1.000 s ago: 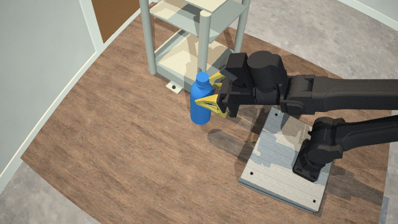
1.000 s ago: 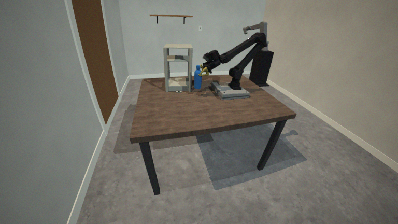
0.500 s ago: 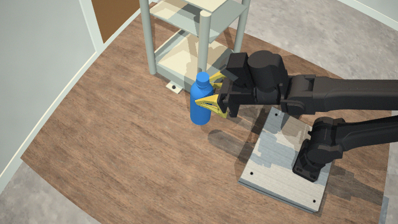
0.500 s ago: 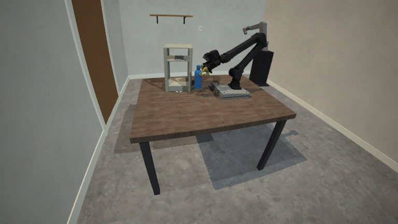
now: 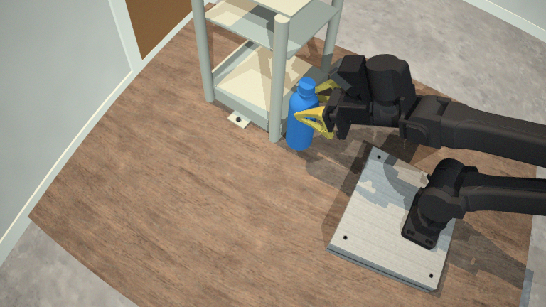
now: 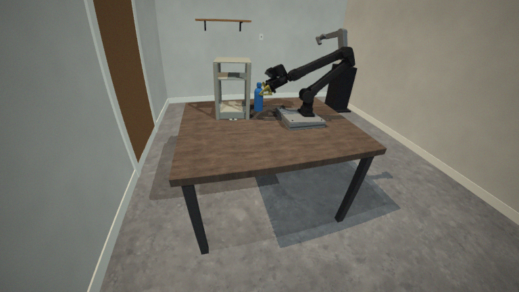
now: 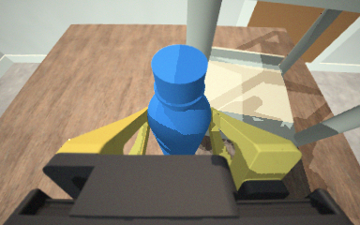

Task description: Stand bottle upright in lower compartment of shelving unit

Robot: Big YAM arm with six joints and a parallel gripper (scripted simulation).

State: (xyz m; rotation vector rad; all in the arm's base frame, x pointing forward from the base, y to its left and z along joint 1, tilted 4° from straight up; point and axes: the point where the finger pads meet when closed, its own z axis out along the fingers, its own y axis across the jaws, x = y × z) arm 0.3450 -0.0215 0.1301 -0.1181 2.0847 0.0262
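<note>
Now: hand right at the blue bottle.
</note>
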